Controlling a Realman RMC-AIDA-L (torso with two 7-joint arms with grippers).
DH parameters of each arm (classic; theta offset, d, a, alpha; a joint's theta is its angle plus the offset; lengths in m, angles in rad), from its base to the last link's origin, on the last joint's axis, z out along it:
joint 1: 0 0.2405 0 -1.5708
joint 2: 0 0 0 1.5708
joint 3: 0 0.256 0 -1.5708
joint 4: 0 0 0 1.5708
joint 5: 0 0.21 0 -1.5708
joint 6: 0 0 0 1.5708
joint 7: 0 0.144 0 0
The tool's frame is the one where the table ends.
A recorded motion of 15 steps. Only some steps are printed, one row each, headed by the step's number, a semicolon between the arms.
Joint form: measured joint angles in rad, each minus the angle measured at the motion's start. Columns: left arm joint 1, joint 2, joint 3, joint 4, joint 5, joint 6, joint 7; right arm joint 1, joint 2, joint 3, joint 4, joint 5, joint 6, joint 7.
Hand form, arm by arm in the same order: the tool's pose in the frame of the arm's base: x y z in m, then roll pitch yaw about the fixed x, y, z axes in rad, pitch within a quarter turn. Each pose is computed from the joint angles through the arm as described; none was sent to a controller.
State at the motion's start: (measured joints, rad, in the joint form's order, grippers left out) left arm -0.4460 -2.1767 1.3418 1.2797 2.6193 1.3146 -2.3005; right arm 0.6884 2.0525 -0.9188 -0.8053 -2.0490 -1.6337 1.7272
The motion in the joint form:
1: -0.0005 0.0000 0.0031 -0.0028 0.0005 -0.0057 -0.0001; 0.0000 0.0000 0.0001 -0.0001 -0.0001 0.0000 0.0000
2: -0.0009 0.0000 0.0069 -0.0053 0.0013 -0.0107 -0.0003; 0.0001 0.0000 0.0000 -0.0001 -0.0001 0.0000 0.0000
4: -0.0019 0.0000 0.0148 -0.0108 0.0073 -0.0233 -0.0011; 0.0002 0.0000 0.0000 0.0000 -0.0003 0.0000 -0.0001
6: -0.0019 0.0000 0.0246 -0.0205 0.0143 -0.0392 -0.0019; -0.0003 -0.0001 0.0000 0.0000 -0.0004 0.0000 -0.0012
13: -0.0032 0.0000 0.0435 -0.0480 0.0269 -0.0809 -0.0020; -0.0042 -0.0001 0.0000 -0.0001 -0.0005 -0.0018 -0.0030
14: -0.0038 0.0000 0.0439 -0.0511 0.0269 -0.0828 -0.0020; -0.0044 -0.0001 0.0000 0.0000 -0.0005 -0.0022 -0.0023
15: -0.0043 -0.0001 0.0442 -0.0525 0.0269 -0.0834 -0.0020; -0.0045 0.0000 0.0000 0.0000 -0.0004 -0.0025 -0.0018
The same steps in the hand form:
1: -0.2254 0.3431 -0.0302 -2.6712 0.1300 0.6309; 0.1891 0.3578 -0.0013 3.0993 0.3053 -0.4132
2: -0.2253 0.3434 -0.0310 -2.6698 0.1312 0.6287; 0.1891 0.3578 -0.0013 3.0992 0.3052 -0.4131
4: -0.2258 0.3442 -0.0324 -2.6625 0.1358 0.6242; 0.1891 0.3578 -0.0013 3.0992 0.3050 -0.4130
6: -0.2273 0.3447 -0.0346 -2.6550 0.1422 0.6216; 0.1893 0.3578 -0.0013 3.0997 0.3049 -0.4123
13: -0.2313 0.3464 -0.0397 -2.6376 0.1518 0.6163; 0.1906 0.3568 -0.0013 3.0985 0.3046 -0.4142
14: -0.2316 0.3464 -0.0401 -2.6378 0.1522 0.6172; 0.1907 0.3567 -0.0013 3.0978 0.3045 -0.4152
15: -0.2317 0.3464 -0.0404 -2.6382 0.1526 0.6173; 0.1907 0.3566 -0.0013 3.0973 0.3046 -0.4159

